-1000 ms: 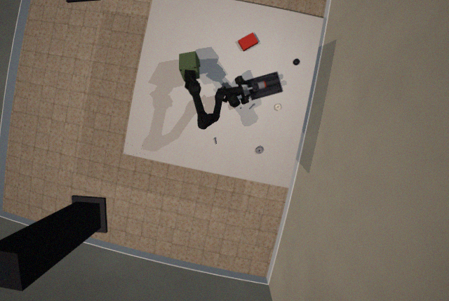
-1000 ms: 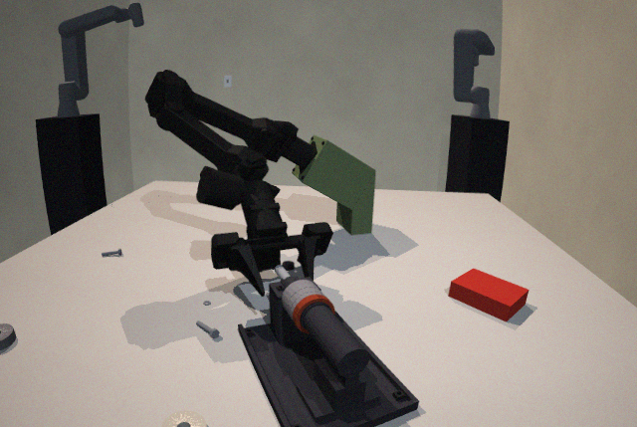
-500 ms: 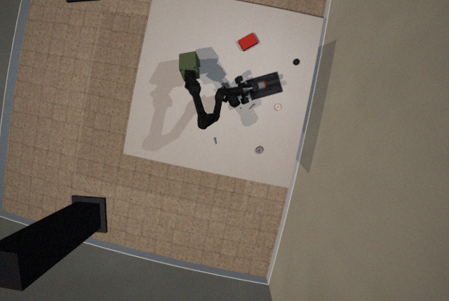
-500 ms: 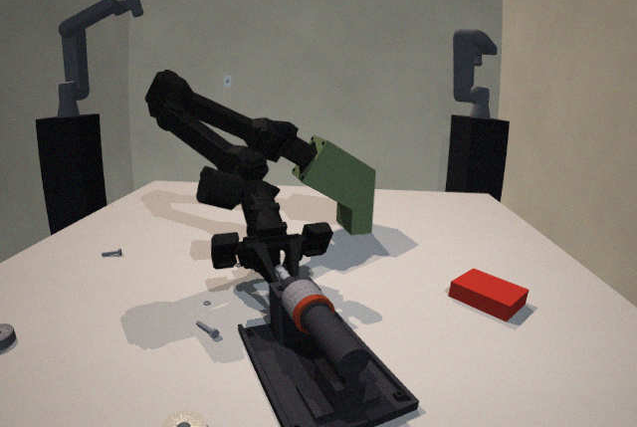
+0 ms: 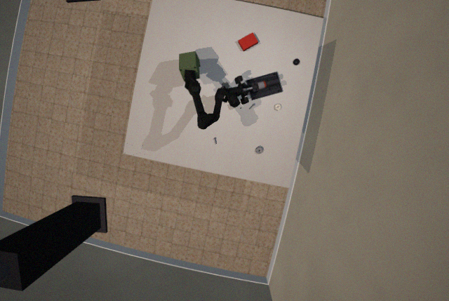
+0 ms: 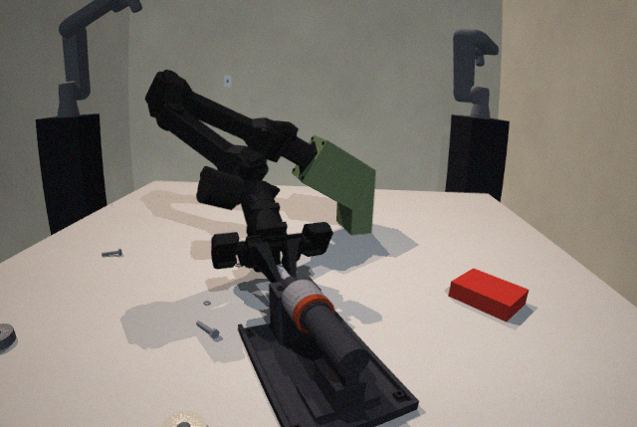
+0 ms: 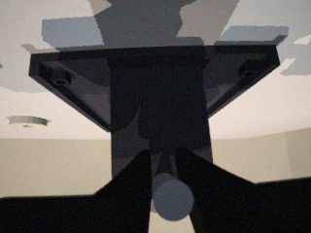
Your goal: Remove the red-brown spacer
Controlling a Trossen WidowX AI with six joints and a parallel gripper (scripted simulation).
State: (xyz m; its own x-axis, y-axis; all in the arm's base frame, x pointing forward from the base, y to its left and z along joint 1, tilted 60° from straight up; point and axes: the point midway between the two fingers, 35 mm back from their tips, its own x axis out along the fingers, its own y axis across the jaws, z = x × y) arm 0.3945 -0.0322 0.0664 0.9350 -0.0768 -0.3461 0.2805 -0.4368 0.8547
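Right now the thin grey shaft is 9 cm ahead of my hand and 3 cm to the left of it. From my hand the other things lie so: black disc 36 cm ahead, 22 cm to the left, 7 cm below; red block 36 cm to the left, 7 cm below; red-brown spacer 12 cm ahead, 4 cm to the left.
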